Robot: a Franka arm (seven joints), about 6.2 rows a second.
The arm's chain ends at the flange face. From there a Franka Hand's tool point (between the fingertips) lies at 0.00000 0.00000 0.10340 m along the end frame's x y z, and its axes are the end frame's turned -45 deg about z.
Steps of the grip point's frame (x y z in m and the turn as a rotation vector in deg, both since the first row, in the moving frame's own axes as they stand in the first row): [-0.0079, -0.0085, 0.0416, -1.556, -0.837, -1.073]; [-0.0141, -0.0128, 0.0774, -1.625, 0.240, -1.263]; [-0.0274, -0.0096, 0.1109, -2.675, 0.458, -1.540]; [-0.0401, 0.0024, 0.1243, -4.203, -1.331, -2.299]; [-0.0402, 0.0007, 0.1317, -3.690, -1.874, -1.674]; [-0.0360, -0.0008, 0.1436, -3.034, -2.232, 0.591]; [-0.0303, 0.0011, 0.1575, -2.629, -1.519, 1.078]
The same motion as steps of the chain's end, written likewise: [-0.0125, -0.0035, 0.0416, -1.692, 0.508, -1.073]; [-0.0214, -0.0008, 0.0774, -0.979, 1.319, -1.263]; [-0.0302, 0.0098, 0.1110, -1.568, 2.215, -1.540]; [-0.0305, 0.0231, 0.1246, -3.913, 2.031, -2.299]; [-0.0303, 0.0219, 0.1320, -3.934, 1.284, -1.674]; [-0.0270, 0.0182, 0.1438, -3.724, 0.567, 0.591]; [-0.0220, 0.0169, 0.1576, -2.933, 0.785, 1.078]
